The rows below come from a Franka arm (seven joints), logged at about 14 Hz.
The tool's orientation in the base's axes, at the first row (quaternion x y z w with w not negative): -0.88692, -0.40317, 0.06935, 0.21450
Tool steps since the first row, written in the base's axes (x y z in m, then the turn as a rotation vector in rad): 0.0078, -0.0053, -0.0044, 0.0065, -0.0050, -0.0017; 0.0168, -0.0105, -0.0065, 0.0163, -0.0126, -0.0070; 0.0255, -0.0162, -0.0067, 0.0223, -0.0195, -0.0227; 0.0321, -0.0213, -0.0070, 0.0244, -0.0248, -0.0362
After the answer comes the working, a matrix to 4 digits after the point.
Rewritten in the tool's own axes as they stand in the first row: 0.0010, 0.0104, -0.0001, 0.0005, 0.0081, -0.0020; 0.0030, 0.0205, -0.0025, 0.0011, 0.0216, -0.0026; 0.0046, 0.0298, -0.0068, -0.0008, 0.0366, 0.0075; 0.0051, 0.0375, -0.0101, -0.0040, 0.0470, 0.0172
The tool's axes in the first row as the columns of a matrix, in the base's axes (rounded; the answer above uses it unrounded):
0.6653, 0.6854, -0.2960
0.7449, -0.5829, 0.3246
0.0499, -0.4364, -0.8984

